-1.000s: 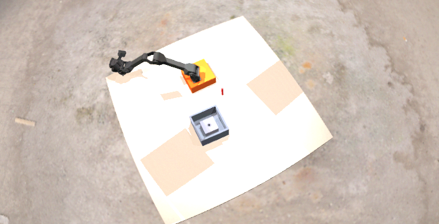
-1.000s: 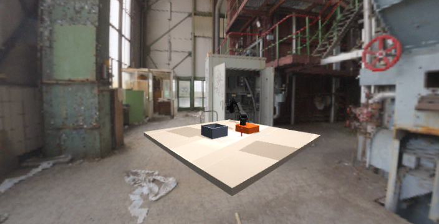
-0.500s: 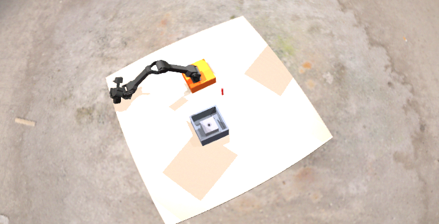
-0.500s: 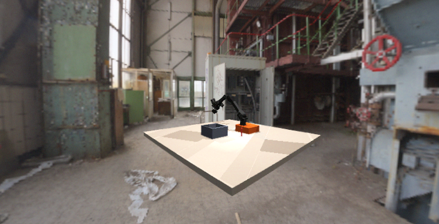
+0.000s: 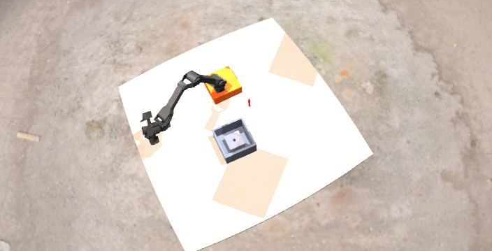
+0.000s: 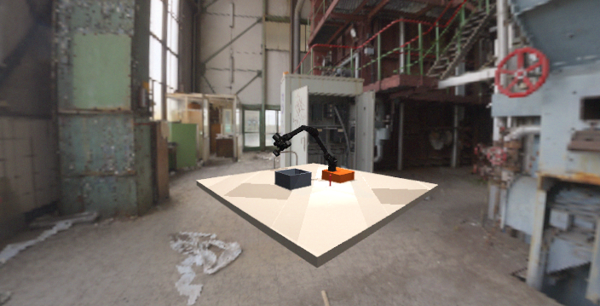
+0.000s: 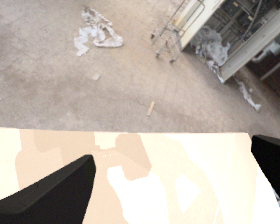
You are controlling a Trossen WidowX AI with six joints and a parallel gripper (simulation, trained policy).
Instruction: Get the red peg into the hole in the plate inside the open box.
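Now: gripper tip 70 mm short of the red peg, 660 mm to the right of it and 140 mm above it. Also, from my gripper tip: pale plate 260 mm ahead, 470 mm to the left, 140 mm below; then grey box 260 mm ahead, 470 mm to the left, 160 mm below.
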